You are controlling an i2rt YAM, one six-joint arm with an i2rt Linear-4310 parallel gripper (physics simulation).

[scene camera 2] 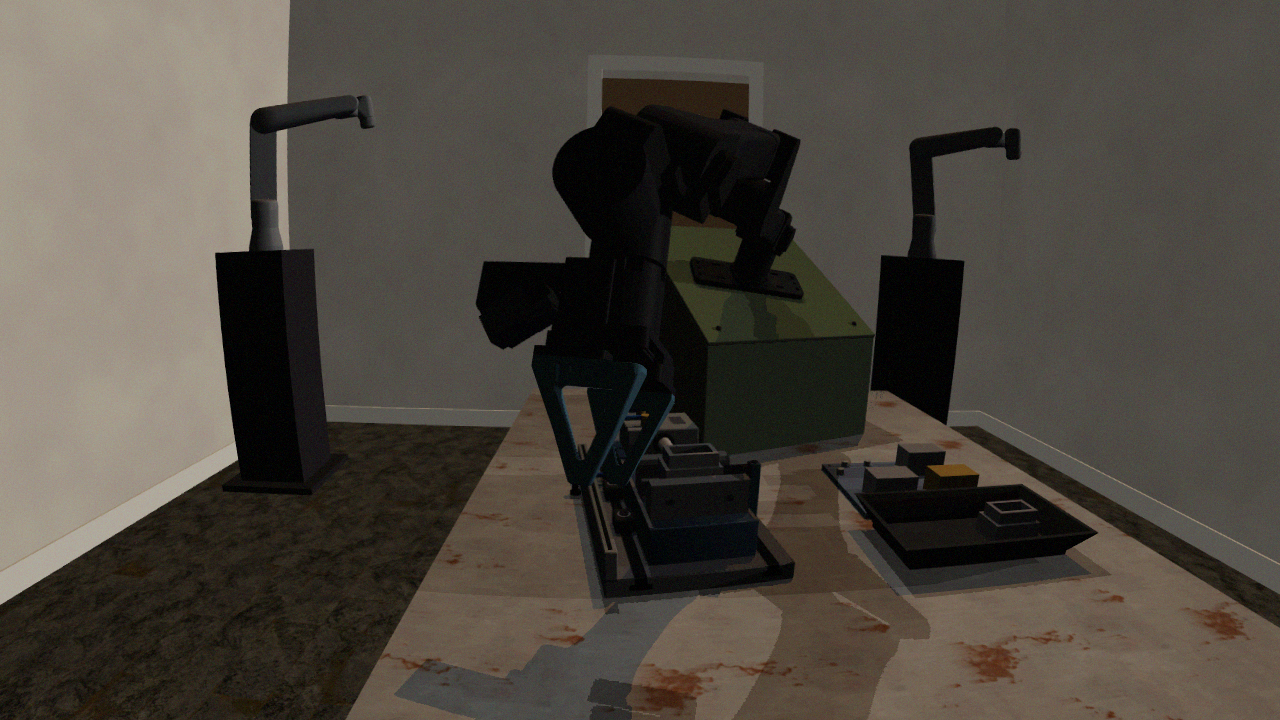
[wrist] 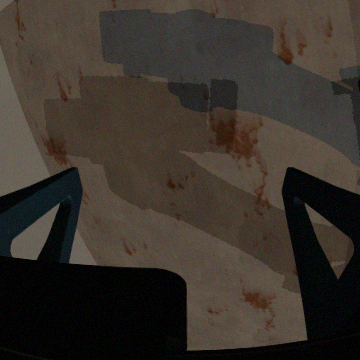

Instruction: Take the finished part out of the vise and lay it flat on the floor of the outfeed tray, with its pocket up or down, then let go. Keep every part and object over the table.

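Where they show: gripper, fingertip midpoint: [scene camera 2: 600, 484] [wrist: 181, 178]; arm's base, link origin: [scene camera 2: 746, 280].
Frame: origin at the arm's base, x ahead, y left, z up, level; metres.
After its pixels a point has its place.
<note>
The finished part [scene camera 2: 691, 458] {x 0.448, y -0.176, z -0.152 m}, grey with an open pocket facing up, sits upright in the vise [scene camera 2: 699, 535] {x 0.497, y -0.174, z -0.213 m}, behind its grey front jaw. The black outfeed tray [scene camera 2: 984, 549] {x 0.545, y 0.120, z -0.231 m} is at the right; a similar grey pocketed part [scene camera 2: 1010, 516] {x 0.501, y 0.187, z -0.221 m} lies in it, pocket up. My gripper [scene camera 2: 599, 481] {x 0.623, y -0.273, z -0.103 m} [wrist: 181, 178] {x 0.623, y -0.273, z -0.103 m} is open and empty, its blue fingers pointing down at the left side of the vise in the scene view, apart from the finished part. The wrist view shows table surface and shadows between the fingers; neither the part nor the tray shows there.
A dark plate [scene camera 2: 845, 486] {x 0.310, y 0.069, z -0.255 m} behind the tray carries two grey blocks [scene camera 2: 890, 480] {x 0.373, y 0.099, z -0.222 m} [scene camera 2: 920, 458] {x 0.291, y 0.196, z -0.228 m} and a yellow block [scene camera 2: 951, 476] {x 0.380, y 0.188, z -0.220 m}. The vise stands on a black base frame [scene camera 2: 707, 582] {x 0.517, y -0.168, z -0.255 m}. A green sloped pedestal [scene camera 2: 787, 389] {x 0.122, y 0.043, z -0.165 m} stands behind, bearing the arm. The table's left edge is near the vise.
</note>
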